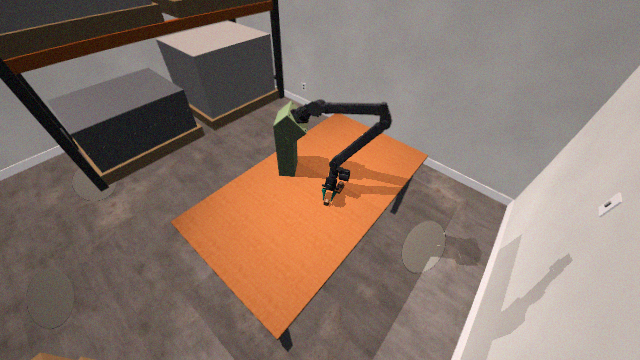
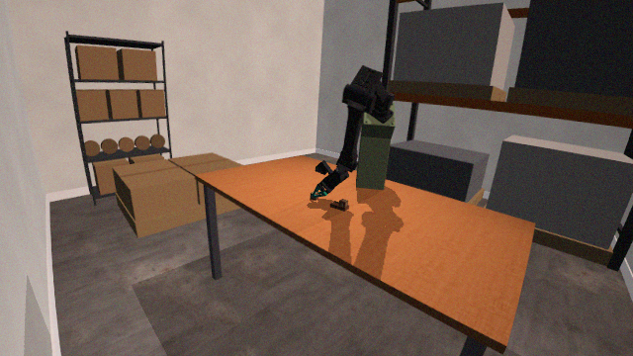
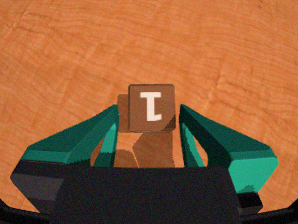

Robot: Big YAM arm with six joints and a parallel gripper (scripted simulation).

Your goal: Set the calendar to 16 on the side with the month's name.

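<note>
The brown calendar cube lies 1 cm to the right of my hand and 1 cm below it. Round my hand: dark calendar tray (5 cm behind, 14 cm to the left, 2 cm below).
</note>
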